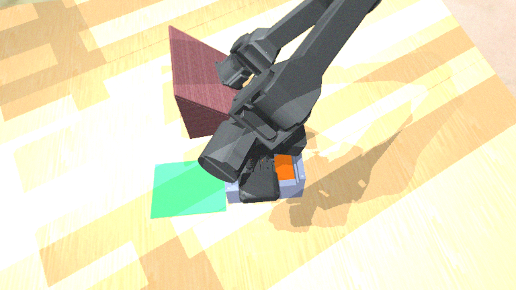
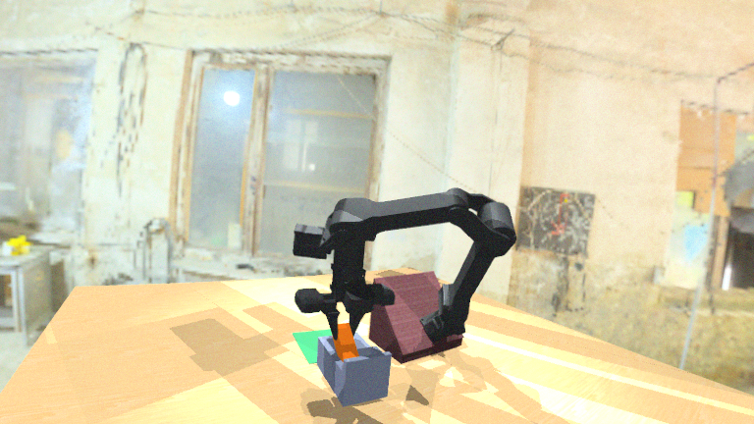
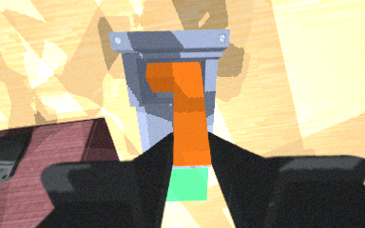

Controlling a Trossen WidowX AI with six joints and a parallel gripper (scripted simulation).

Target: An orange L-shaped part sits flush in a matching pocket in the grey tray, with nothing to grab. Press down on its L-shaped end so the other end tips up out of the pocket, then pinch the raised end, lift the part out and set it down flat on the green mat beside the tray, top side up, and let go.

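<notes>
Right now my gripper tip is 140 mm to the left of the green mat, 100 mm above it and 50 mm past it. Also, from my gripper tip: orange L-shaped part (40 mm to the left, 30 mm below, 10 mm behind).
</notes>
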